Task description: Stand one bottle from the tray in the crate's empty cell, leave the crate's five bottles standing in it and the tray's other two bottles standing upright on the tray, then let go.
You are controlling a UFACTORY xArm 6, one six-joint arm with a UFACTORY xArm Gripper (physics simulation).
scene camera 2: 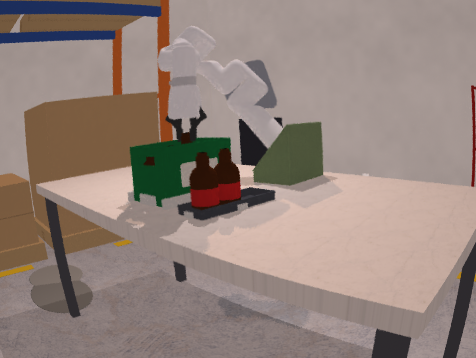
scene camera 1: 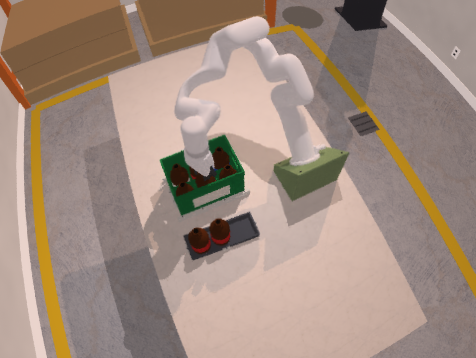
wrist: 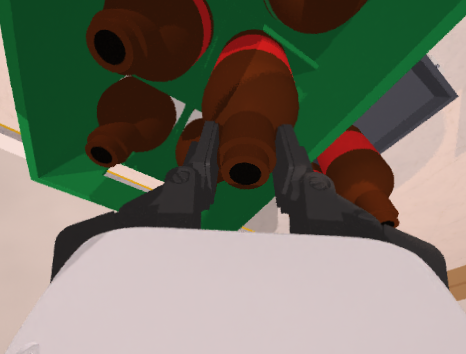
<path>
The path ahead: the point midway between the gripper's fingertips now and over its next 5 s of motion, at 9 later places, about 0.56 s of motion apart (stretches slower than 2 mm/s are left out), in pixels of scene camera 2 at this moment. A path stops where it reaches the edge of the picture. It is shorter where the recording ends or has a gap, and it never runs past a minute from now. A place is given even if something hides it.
The gripper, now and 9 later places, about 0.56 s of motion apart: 186,140; 187,144; 187,147; 187,149; 188,151; 188,153; 188,152; 187,147; 187,142; 186,133
</path>
